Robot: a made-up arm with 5 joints.
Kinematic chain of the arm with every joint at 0, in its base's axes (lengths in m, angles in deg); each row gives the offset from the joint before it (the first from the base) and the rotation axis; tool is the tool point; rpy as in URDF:
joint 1: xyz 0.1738 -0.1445 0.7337 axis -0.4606 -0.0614 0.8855
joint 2: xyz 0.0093 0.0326 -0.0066 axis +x
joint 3: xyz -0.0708 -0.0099 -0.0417 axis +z
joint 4: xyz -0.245 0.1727 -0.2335 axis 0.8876 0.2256 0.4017
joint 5: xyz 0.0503 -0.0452 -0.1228 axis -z
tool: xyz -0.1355 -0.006 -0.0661 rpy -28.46 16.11 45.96
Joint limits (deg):
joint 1: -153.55..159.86
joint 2: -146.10..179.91
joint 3: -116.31..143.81
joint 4: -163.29..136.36
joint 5: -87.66..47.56
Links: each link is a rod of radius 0.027 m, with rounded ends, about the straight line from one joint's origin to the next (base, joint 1, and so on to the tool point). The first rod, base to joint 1, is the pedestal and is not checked.
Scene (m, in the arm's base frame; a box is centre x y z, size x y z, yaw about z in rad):
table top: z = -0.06
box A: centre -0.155 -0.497 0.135 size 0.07 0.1 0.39 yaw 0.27
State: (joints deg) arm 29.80 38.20 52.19 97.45 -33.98
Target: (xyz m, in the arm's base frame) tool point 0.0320 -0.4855 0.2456
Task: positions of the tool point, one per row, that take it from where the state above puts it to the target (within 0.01 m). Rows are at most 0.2 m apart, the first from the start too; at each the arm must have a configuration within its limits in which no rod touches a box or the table.
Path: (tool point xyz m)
1: -0.3142 -0.1975 0.2428
2: -0.2496 -0.0656 0.1989
3: -0.1970 -0.2368 0.1837
4: -0.0984 -0.3834 0.2006
5: 0.0320 -0.4855 0.2456

